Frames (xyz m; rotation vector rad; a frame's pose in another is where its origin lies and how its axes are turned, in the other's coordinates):
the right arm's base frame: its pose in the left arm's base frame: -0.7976 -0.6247 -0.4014 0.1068 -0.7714 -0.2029
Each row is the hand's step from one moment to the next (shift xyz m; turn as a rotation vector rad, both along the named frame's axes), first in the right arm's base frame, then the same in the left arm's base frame.
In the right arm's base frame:
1: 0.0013 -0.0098 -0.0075 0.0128 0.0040 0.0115
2: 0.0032 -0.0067 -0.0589 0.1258 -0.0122 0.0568
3: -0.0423 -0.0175 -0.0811 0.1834 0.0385 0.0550
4: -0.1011 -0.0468 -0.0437 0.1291 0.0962 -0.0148
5: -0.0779 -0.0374 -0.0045 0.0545 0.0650 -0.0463
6: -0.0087 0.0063 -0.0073 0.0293 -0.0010 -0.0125
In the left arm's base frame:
1: 0.0048 -0.0097 -0.0061 0.0015 0.0008 0.0176
2: 0.0426 -0.0060 -0.0409 0.0463 -0.0409 0.1240
3: 0.0248 -0.0060 -0.0896 0.0951 -0.0041 0.1705
4: -0.0467 -0.0224 -0.1079 0.1143 0.0656 0.0936
5: -0.0566 -0.0192 -0.0626 0.0798 0.0523 0.0151
6: -0.0001 0.0082 -0.0101 0.0291 -0.0072 0.0109

